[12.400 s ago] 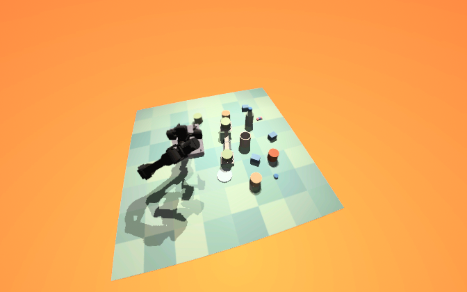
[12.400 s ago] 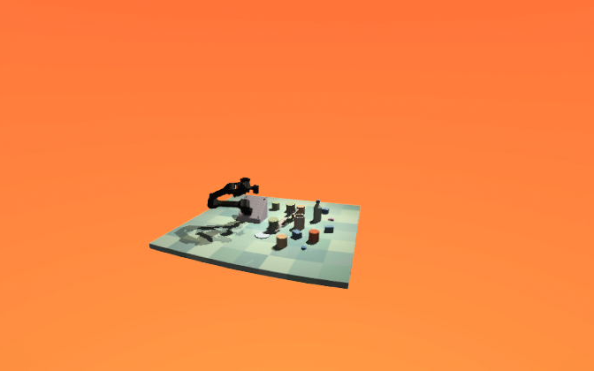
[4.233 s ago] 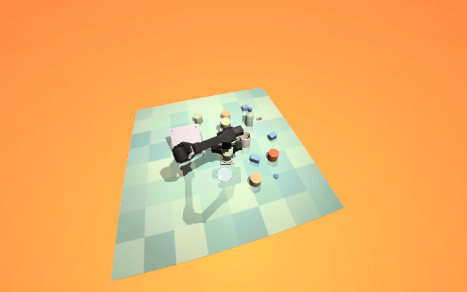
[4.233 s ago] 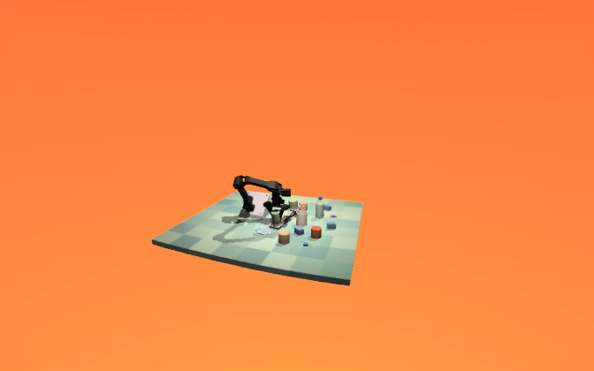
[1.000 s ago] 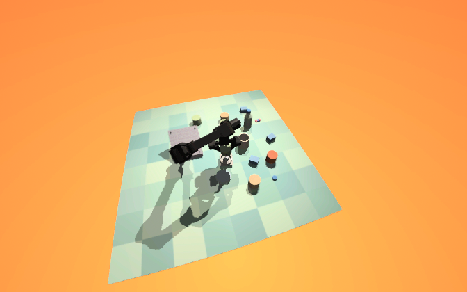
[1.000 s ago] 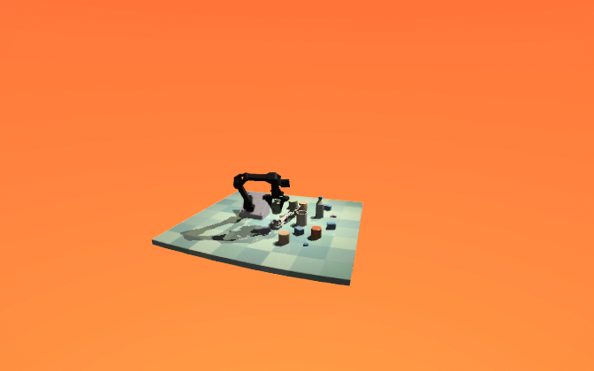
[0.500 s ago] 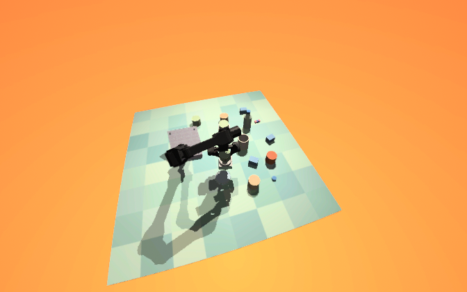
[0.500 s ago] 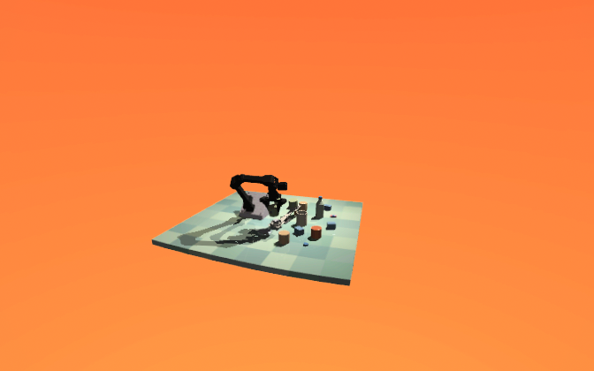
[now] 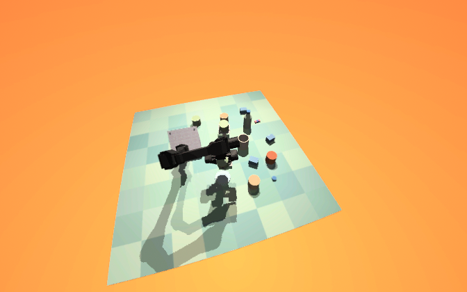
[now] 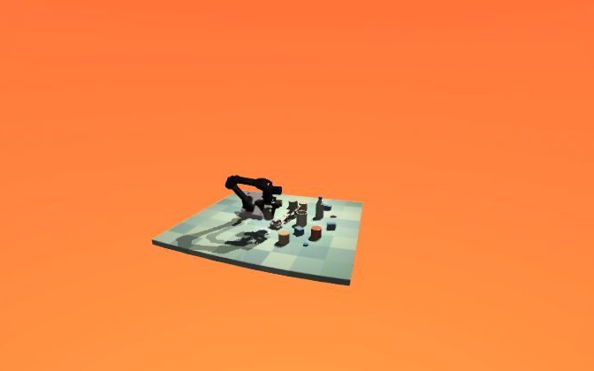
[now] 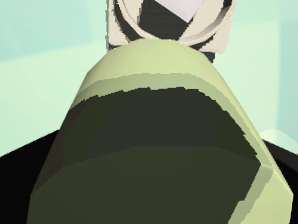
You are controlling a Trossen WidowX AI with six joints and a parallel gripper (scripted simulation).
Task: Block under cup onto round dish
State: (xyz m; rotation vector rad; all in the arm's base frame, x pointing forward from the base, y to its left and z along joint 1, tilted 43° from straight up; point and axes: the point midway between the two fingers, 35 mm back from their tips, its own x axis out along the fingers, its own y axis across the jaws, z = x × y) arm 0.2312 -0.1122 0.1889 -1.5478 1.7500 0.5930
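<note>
The pale block lies 70 mm to the left of my gripper tip, 70 mm below it and 30 mm ahead of it. From my gripper tip the other things lie so: balance beam 190 mm to the left, 70 mm below, 70 mm ahead; then beige cup 200 mm ahead, 160 mm to the left, 70 mm below; then round white dish 110 mm below, 40 mm to the right, 20 mm behind.
</note>
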